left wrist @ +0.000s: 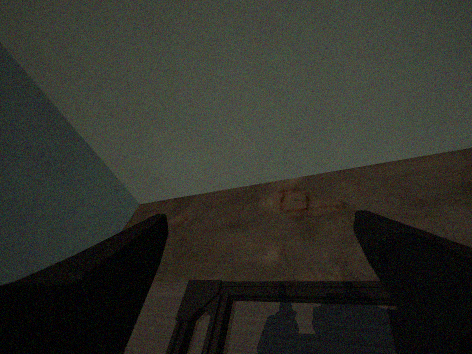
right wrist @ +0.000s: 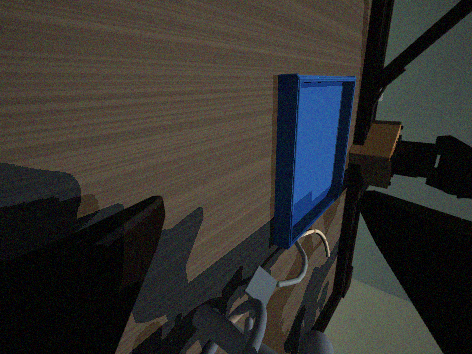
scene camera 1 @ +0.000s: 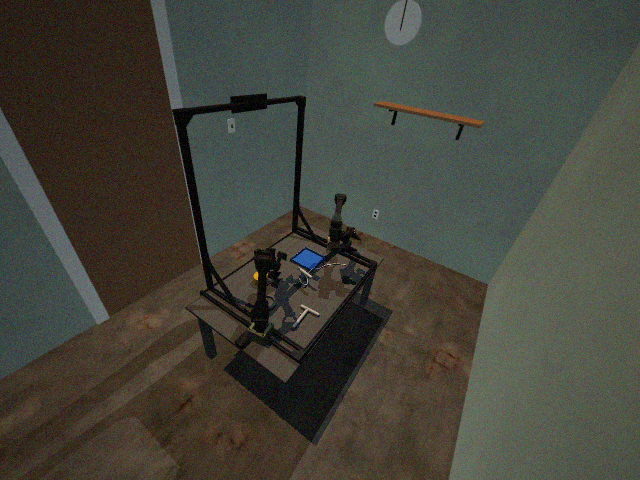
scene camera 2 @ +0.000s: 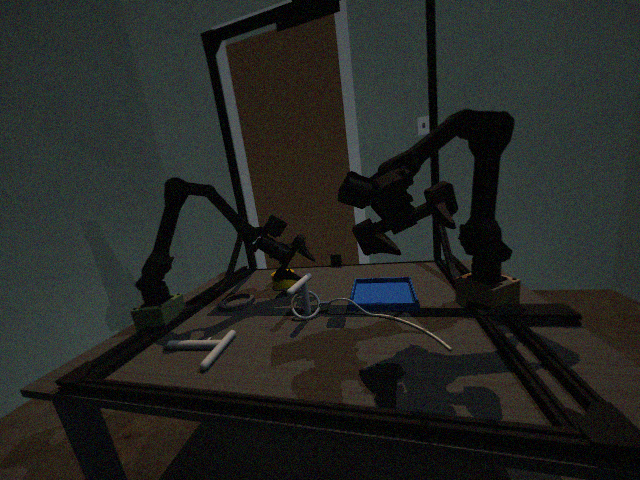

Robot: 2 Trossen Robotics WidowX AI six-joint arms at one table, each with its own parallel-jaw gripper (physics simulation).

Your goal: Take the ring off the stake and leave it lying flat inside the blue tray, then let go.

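A grey stake stands upright with a crossbar head. A pale ring shows around its post below the head; the exact contact is unclear. The blue tray lies flat to the right of the stake in scene camera 2 and holds no ring. My right gripper is open and empty, behind and left of the stake, above a yellow roll. My left gripper is open and empty, high above the tray area.
A pale cord curves toward the front right. A second T-shaped stake lies at the front left. A dark ring lies behind it. The yellow roll is partly hidden by the right gripper.
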